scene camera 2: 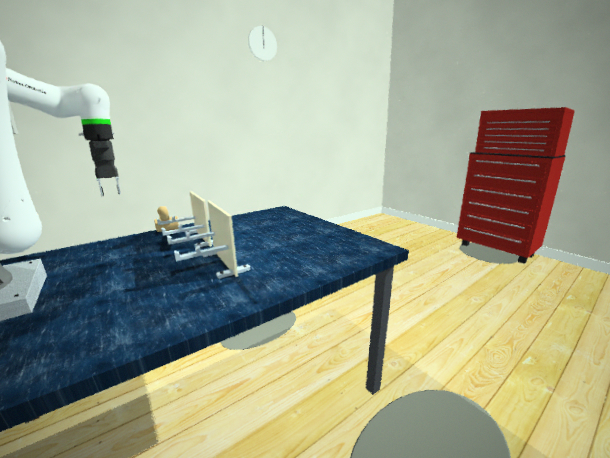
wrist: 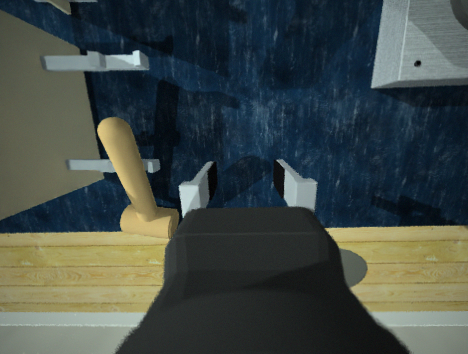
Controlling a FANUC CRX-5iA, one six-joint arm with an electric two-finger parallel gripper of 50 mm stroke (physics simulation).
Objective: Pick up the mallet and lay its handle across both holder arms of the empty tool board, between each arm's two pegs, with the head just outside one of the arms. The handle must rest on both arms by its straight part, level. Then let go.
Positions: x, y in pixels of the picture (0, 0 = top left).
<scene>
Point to a tool board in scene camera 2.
At 222, 234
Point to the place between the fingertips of my gripper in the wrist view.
244, 172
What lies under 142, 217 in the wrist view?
A wooden mallet.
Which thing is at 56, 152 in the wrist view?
A tool board.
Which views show my gripper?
Scene camera 2 and the wrist view: all of them.
</scene>
